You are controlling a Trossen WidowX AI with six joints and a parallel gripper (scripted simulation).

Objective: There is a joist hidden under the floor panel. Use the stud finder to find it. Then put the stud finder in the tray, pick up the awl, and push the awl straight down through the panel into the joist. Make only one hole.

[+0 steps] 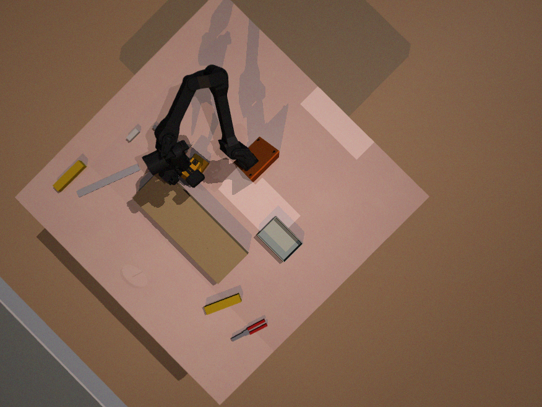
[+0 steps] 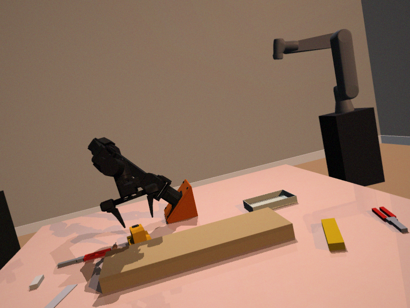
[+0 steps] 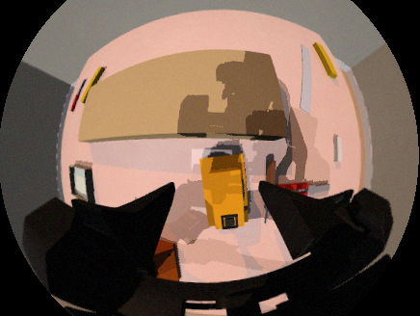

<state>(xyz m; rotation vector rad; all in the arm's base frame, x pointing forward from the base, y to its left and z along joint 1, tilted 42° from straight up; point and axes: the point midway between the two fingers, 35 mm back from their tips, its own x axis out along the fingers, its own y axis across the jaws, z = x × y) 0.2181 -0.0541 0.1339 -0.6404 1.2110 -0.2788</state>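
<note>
Right now the stud finder is 40 mm behind my gripper tip, 20 mm to the right of it and 40 mm below it. From my gripper tip the other things lie so: grey bar (300 mm ahead, 230 mm to the right, 80 mm below); then indicator window (60 mm behind, 20 mm to the right, 20 mm below); then awl (40 mm behind, 100 mm to the right, 70 mm below).
</note>
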